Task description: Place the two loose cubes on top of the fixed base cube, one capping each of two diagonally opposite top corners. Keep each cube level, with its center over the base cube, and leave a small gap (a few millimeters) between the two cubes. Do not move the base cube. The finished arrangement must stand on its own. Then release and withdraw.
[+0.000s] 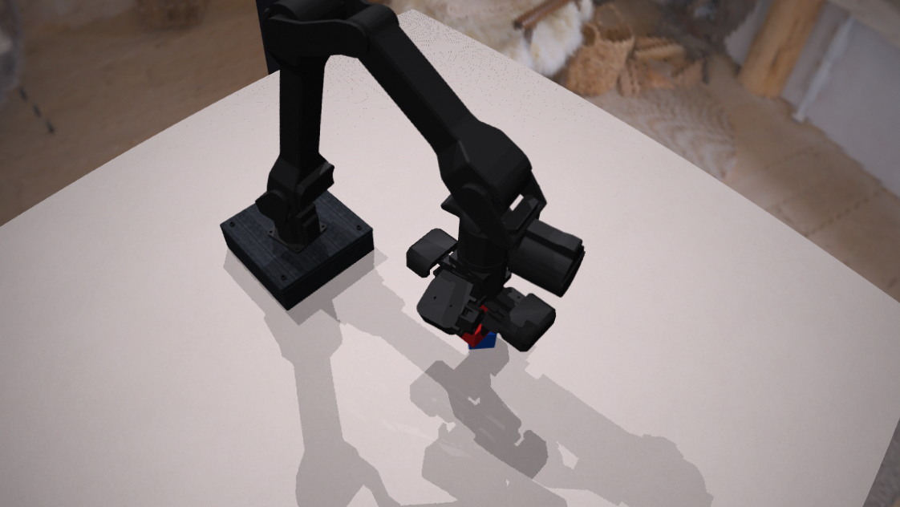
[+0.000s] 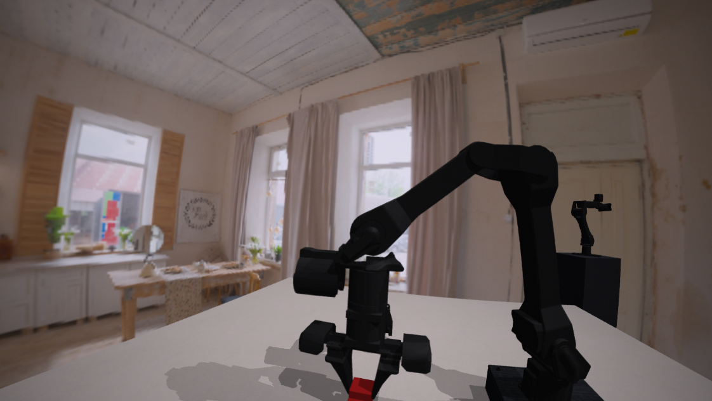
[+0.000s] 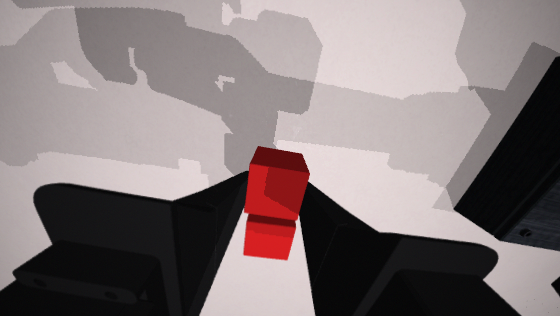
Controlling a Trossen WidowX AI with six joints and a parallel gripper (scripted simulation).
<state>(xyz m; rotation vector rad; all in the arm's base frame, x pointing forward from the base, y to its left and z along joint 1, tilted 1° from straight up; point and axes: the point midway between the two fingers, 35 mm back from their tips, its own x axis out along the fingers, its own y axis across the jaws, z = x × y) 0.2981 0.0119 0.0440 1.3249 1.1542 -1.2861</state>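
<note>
Right now the blue base cube is 2 cm to the left of my gripper tip and 4 cm below it.
</note>
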